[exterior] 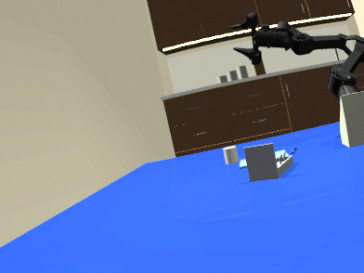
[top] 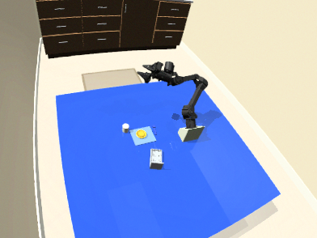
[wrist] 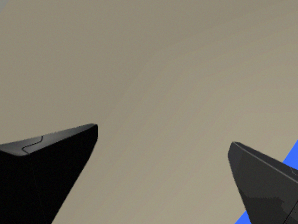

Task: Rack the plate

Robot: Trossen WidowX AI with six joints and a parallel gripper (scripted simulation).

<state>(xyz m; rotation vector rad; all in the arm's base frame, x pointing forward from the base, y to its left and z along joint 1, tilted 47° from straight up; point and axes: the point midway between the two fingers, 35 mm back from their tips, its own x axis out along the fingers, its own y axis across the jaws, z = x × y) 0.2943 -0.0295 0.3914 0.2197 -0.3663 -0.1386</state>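
My gripper tip is 400 mm above the yellow plate, 180 mm to the right of it and 20 mm short of it. Also, from my gripper tip: grey dish rack 400 mm below, 380 mm to the left, 20 mm ahead; white cup 400 mm below, 100 mm to the left, 100 mm ahead.
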